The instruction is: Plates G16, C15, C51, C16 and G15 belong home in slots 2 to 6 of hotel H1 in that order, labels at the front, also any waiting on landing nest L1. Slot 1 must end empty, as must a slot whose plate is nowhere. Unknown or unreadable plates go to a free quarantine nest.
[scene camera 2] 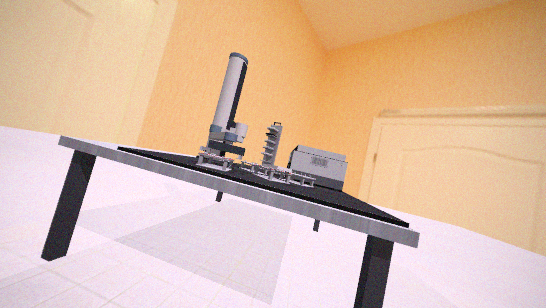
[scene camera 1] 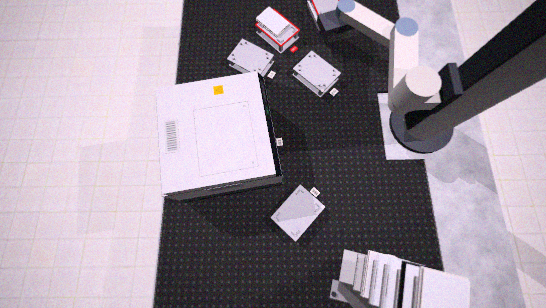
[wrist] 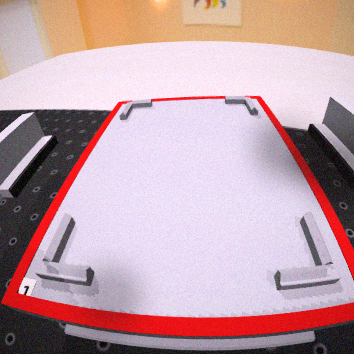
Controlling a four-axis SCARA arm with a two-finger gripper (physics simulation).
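Where they show: gripper, between the fingertips: (scene camera 2: 220, 152) (wrist: 176, 114); arm's base, origin of its link: (scene camera 1: 419, 124).
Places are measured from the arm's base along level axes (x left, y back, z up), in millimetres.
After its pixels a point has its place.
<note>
My gripper (wrist: 176, 114) {x -584, y -366, z 81 mm} is open and empty; its fingers stand wide on both sides of a red-edged quarantine nest (wrist: 185, 190) {x -552, y -352, z 63 mm} (scene camera 1: 314, 11) {x -574, y -408, z 17 mm}, whose four corner brackets hold no plate. A second red-edged nest (scene camera 1: 281, 44) {x -359, y -569, z 63 mm} carries a white plate (scene camera 1: 272, 21) {x -464, y -606, z 80 mm}; its code is unreadable. The hotel (scene camera 1: 352, 262) {x 526, y -334, z 21 mm} (scene camera 2: 276, 145) {x 590, y -376, z 308 mm} stands upright, with several shelves; which slots hold plates I cannot tell, nor read any label there. Two bare pale nests, one near the big box (scene camera 1: 250, 57) {x -297, y -703, z 62 mm} and one to its right (scene camera 1: 316, 72) {x -218, y -425, z 63 mm}, show no plate; their small tags are unreadable.
The big white box-shaped device (scene camera 1: 225, 135) {x 126, y -754, z 263 mm} (scene camera 2: 318, 166) {x -70, y -822, z 145 mm} stands on the dark mat (scene camera 1: 225, 260) {x 516, y -790, z 13 mm}. Another low nest (scene camera 1: 298, 212) {x 352, y -523, z 63 mm} lies between it and the hotel. The arm's tall column (scene camera 1: 495, 75) {x 45, y -60, z 438 mm} (scene camera 2: 229, 95) {x -65, y -37, z 541 mm} rises at the mat's side. The table edge (scene camera 2: 200, 180) {x -750, y -413, z -23 mm} shows in scene camera 2.
</note>
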